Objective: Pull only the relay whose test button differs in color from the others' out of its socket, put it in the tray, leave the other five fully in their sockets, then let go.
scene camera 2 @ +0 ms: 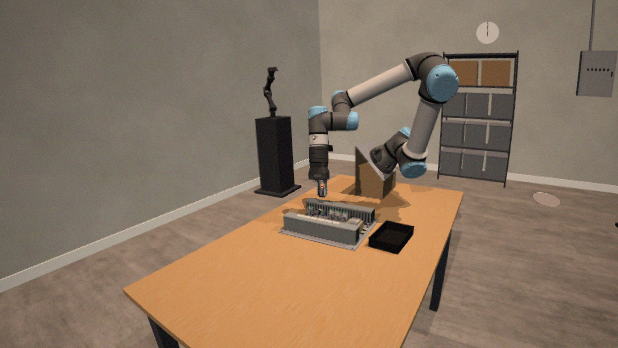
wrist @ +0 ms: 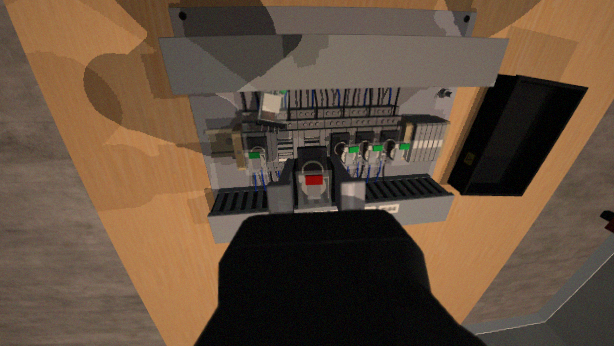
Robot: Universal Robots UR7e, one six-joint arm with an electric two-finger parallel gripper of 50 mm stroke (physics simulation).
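Places are measured from the arm's base along level axes (x ahead, y left, z up), in metres.
Pixels of known places: gripper, fingertip midpoint: [scene camera 2: 322, 195] [wrist: 312, 171]; arm's base, origin of the base link: [scene camera 2: 380, 161].
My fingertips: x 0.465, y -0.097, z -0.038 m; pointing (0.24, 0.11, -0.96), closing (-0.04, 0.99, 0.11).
Observation:
For each thing: its top centre in the pictures, then the offset to it from my fingertips. Level surfaces: height alone.
- relay with the red test button, middle of its top: [wrist: 318, 191] [scene camera 2: 322, 186] 0.005 m back, 0.002 m right, 0.035 m up
- panel, middle of its top: [wrist: 332, 137] [scene camera 2: 330, 224] 0.015 m ahead, 0.040 m left, 0.111 m down
- relay with a green button, middle of its top: [wrist: 271, 115] 0.026 m back, 0.029 m right, 0.070 m down
- black tray, middle of its top: [wrist: 521, 145] [scene camera 2: 392, 231] 0.028 m ahead, 0.296 m left, 0.086 m down
- table, its level: 0.121 m down
My gripper [scene camera 2: 322, 189] [wrist: 312, 171] is shut on the relay with the red test button [scene camera 2: 322, 185] [wrist: 313, 179] and holds it upright, raised above the panel [scene camera 2: 320, 240]. Four relays with green buttons [wrist: 257, 154] [wrist: 348, 150] [wrist: 372, 149] [wrist: 397, 147] stand in the socket row, one at the left and three at the right. Another relay with a green button [wrist: 271, 106] lies tilted out of its socket, against the terminals by the upper duct in the wrist view. Two sockets between the standing relays are bare. The black tray [scene camera 2: 382, 245] [wrist: 520, 135] stands beside the panel.
Grey wiring ducts [scene camera 2: 320, 229] [wrist: 335, 62] run along both sides of the relay row. Terminal blocks [wrist: 425, 142] stand at the row's right end in the wrist view. A wedge-shaped box [scene camera 2: 372, 182] stands on the table [scene camera 2: 280, 290] behind the panel, near the arm's base.

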